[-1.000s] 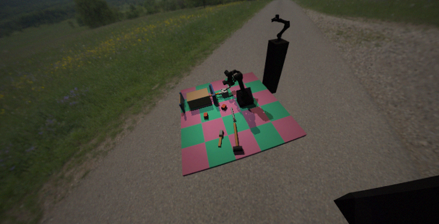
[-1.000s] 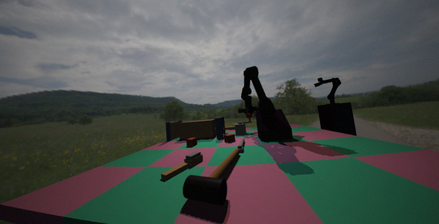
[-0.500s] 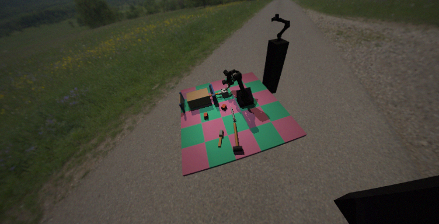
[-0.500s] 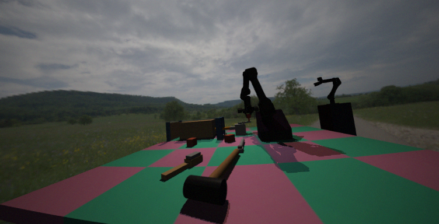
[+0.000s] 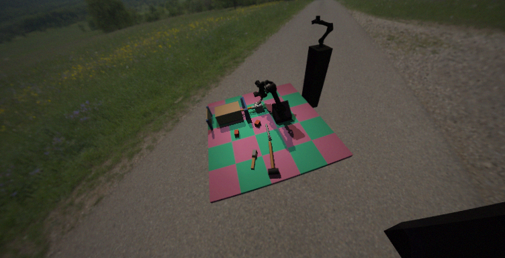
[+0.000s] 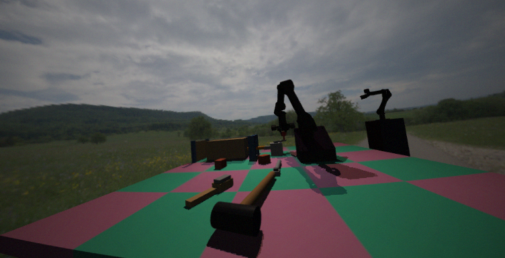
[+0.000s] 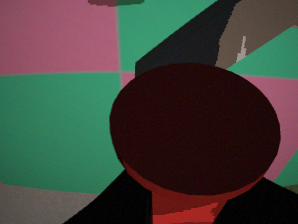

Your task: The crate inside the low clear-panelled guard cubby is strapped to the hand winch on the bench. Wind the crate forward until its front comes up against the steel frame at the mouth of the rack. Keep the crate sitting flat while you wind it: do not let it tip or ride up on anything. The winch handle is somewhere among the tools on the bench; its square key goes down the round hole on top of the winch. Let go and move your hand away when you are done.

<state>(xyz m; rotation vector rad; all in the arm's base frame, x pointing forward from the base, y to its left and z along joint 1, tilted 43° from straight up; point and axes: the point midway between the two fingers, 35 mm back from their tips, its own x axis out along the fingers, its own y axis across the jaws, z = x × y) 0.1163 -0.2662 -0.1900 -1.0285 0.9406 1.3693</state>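
My gripper tip is 5 cm to the right of the winch handle, 3 cm above it and 2 cm short of it. From my gripper tip the other things lie so: grey winch: 10 cm below, 8 cm to the left, 5 cm ahead; then red knob: 2 cm to the left; then frame: 23 cm ahead, 10 cm to the left, 2 cm below.
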